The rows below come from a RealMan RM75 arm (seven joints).
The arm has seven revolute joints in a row. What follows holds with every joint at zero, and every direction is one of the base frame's.
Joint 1 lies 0.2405 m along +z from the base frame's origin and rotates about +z.
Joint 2 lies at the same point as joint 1 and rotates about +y.
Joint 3 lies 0.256 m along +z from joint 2 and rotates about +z.
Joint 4 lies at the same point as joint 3 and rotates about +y.
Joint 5 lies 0.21 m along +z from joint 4 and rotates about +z.
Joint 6 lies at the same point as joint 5 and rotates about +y.
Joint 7 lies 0.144 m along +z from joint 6 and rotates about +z.
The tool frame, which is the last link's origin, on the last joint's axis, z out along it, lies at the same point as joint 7; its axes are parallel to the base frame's.
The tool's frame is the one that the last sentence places.
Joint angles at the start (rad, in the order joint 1, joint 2, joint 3, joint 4, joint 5, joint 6, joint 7): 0.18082 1.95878 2.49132 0.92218 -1.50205 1.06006 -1.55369
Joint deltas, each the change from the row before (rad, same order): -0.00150 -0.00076 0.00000 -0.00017 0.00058 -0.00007 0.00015; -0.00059 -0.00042 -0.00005 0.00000 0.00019 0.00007 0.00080; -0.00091 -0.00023 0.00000 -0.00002 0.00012 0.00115 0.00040; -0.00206 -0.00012 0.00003 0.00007 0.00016 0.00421 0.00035; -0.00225 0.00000 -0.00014 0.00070 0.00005 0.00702 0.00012; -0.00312 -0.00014 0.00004 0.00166 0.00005 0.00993 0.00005; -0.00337 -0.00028 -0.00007 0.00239 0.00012 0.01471 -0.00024; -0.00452 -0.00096 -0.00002 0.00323 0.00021 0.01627 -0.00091; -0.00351 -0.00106 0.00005 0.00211 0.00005 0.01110 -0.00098
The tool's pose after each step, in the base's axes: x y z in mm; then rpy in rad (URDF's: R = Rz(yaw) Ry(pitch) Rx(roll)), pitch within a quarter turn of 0, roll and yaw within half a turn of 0. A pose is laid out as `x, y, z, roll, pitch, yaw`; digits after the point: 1 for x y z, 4 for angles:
378.2, 310.6, 180.8, -2.0246, 0.9154, -0.3544
378.4, 310.4, 180.9, -2.0247, 0.9159, -0.3552
378.6, 310.1, 181.0, -2.0259, 0.9162, -0.3562
378.7, 309.2, 180.7, -2.0301, 0.9164, -0.3583
378.4, 308.2, 180.3, -2.0368, 0.9161, -0.3599
378.0, 306.9, 179.9, -2.0451, 0.9150, -0.3609
376.9, 305.4, 179.3, -2.0574, 0.9131, -0.3611
375.8, 303.5, 179.1, -2.0694, 0.9097, -0.3602
375.3, 302.0, 179.1, -2.0771, 0.9066, -0.3597

